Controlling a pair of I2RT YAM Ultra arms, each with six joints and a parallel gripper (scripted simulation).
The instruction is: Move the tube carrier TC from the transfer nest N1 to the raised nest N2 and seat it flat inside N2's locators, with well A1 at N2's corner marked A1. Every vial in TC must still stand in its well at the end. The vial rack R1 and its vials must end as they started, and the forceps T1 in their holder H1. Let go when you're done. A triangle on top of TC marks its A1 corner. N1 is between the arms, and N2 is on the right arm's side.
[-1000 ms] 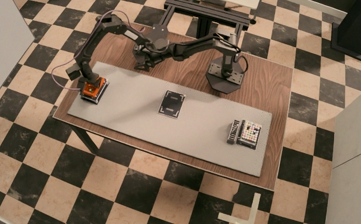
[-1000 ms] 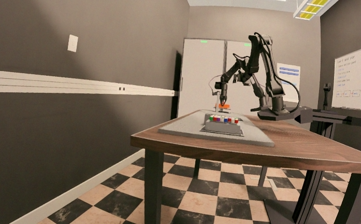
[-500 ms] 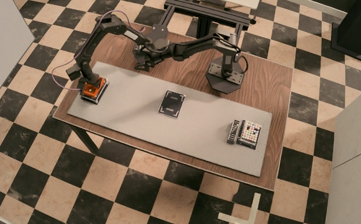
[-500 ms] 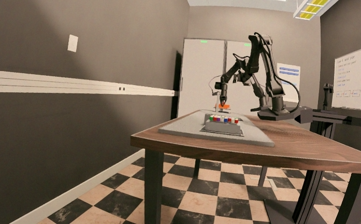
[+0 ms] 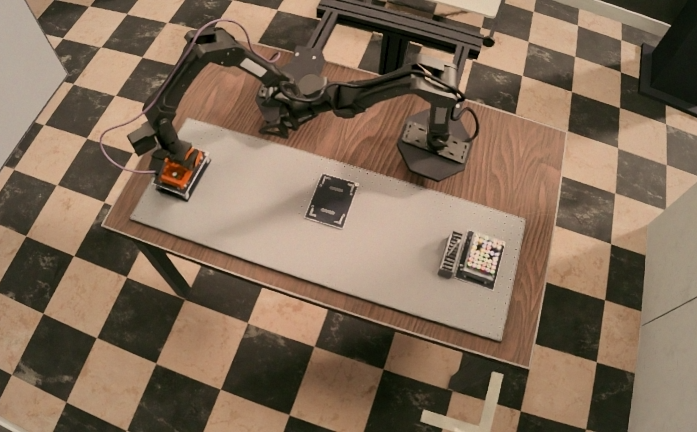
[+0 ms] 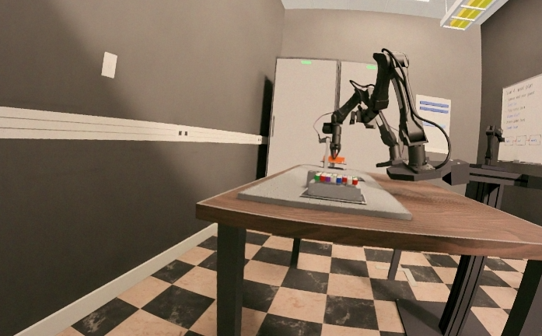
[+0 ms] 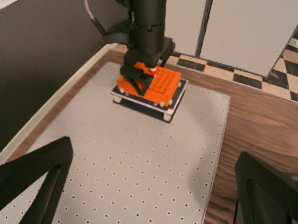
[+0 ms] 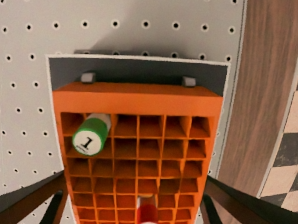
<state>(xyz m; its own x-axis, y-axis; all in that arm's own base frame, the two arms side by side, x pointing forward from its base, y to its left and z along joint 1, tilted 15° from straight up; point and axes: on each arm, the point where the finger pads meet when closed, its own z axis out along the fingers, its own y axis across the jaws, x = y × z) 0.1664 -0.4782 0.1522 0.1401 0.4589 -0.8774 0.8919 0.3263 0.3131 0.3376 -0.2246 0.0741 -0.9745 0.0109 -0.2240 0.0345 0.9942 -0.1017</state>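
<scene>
My right hand is 1 cm above the orange tube carrier TC. The rest, counted from my right hand: black raised nest N2: 2 cm below; black transfer nest N1: 9 cm behind, 47 cm to the left, 6 cm below; forceps holder H1: 5 cm behind, 85 cm to the left, 5 cm below.
</scene>
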